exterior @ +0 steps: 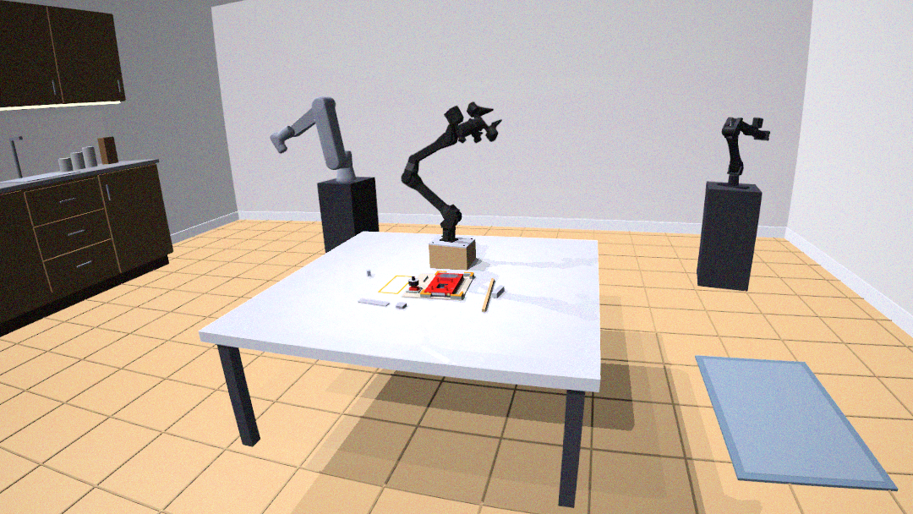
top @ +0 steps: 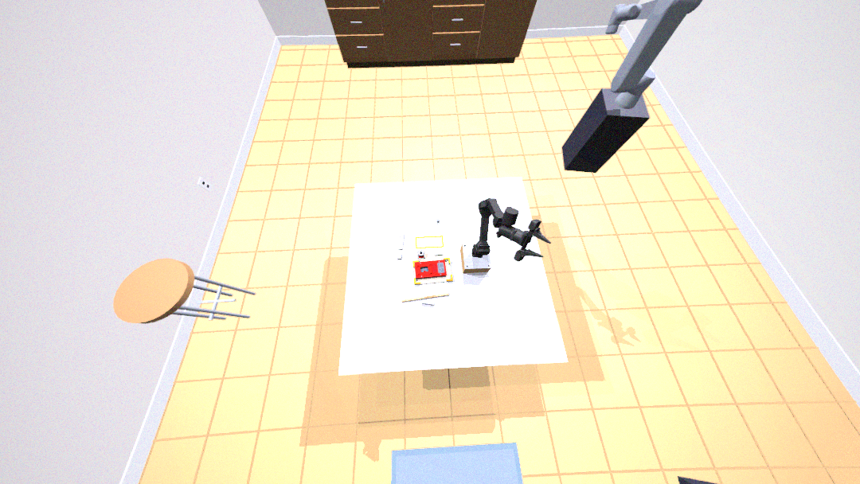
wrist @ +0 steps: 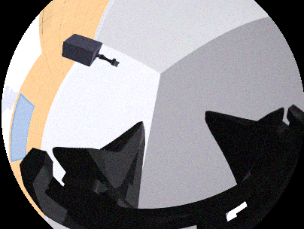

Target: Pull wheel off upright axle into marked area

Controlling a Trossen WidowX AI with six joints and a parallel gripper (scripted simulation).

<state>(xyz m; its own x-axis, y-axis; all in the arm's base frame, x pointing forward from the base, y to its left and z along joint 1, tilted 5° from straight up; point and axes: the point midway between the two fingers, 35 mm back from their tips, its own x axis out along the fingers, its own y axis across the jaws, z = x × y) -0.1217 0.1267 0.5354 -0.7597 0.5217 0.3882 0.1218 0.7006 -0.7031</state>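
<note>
Right now my gripper tip is 55 cm short of the grey wheel, 14 cm to the left of it and 59 cm above it. Also, from my gripper tip: flat grey bar: 70 cm ahead, 23 cm to the right, 63 cm below; then grey block: 69 cm ahead, 11 cm to the right, 63 cm below; then wooden stick: 49 cm ahead, 14 cm to the left, 63 cm below.
</note>
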